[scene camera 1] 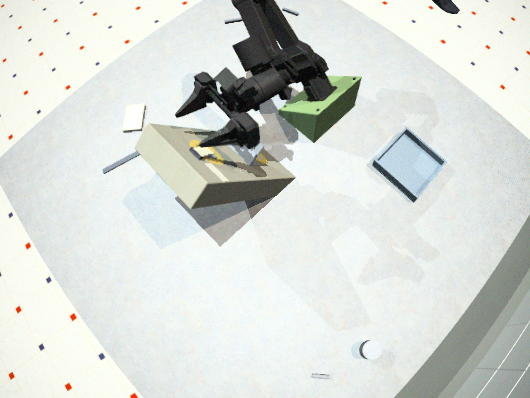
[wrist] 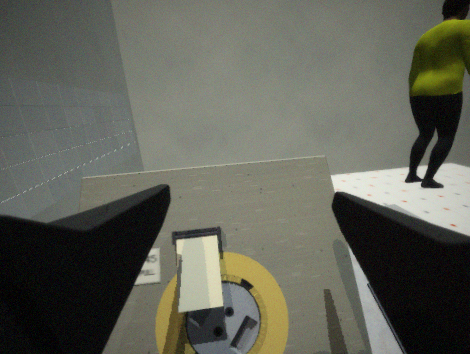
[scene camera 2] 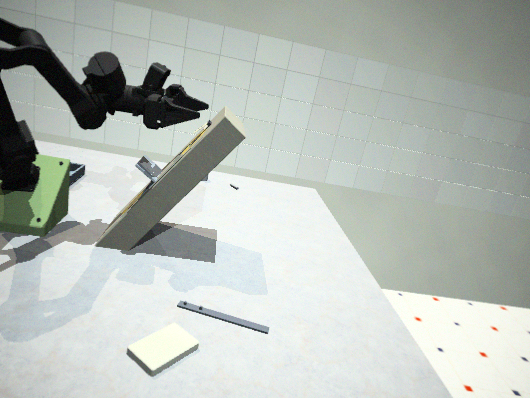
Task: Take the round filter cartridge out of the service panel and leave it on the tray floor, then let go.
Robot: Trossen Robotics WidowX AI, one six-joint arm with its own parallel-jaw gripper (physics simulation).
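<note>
The beige service panel (scene camera 1: pixel 170 165) (scene camera 2: pixel 175 185) (wrist: pixel 280 200) stands tilted on the table. In the wrist view a grey round cartridge face (wrist: pixel 246 304) sits inside a yellow ring (wrist: pixel 276 310) on it, low between the fingers. A cream tab (wrist: pixel 200 275), below a dark bracket, covers the face's upper left. My gripper (scene camera 1: pixel 189 131) (scene camera 2: pixel 203 111) (wrist: pixel 252 196) is wide open and empty. It is in front of the panel's upper part, with the fingertips apart from it in the second scene view. The tray (scene camera 1: pixel 394 182) has a light blue floor with nothing on it.
A grey-blue flap (scene camera 1: pixel 256 154) (scene camera 2: pixel 146 167) sticks out from the panel's lower face. The green base (scene camera 1: pixel 320 120) (scene camera 2: pixel 55 200) holds the arm. A cream block (scene camera 1: pixel 134 118) (scene camera 2: pixel 162 348) and a grey bar (scene camera 1: pixel 120 163) (scene camera 2: pixel 225 317) lie beside the panel. A white cylinder (scene camera 1: pixel 370 349) stands farther off.
</note>
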